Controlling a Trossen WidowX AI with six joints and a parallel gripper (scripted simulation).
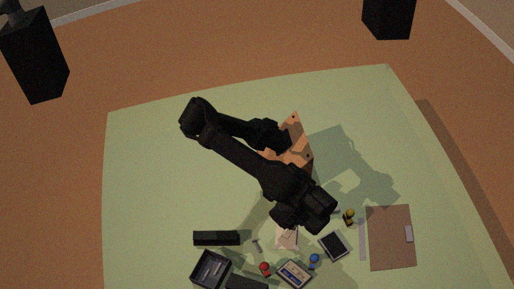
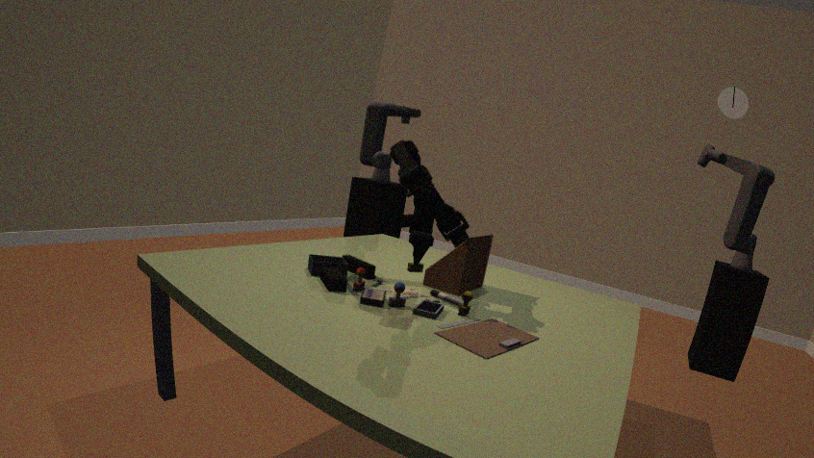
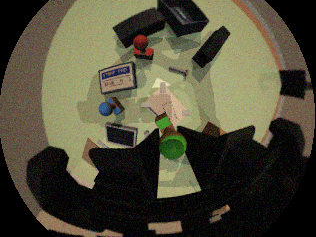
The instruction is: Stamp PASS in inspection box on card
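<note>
The pale card lies 1 cm behind my gripper tip, 2 cm to the right of it and 10 cm below it. The rest, counted from my gripper tip: blue stamp 11 cm ahead, 4 cm to the left, 8 cm below; marker 6 cm behind, 8 cm to the left, 9 cm below; green-knobbed stamp right at my gripper tip.
</note>
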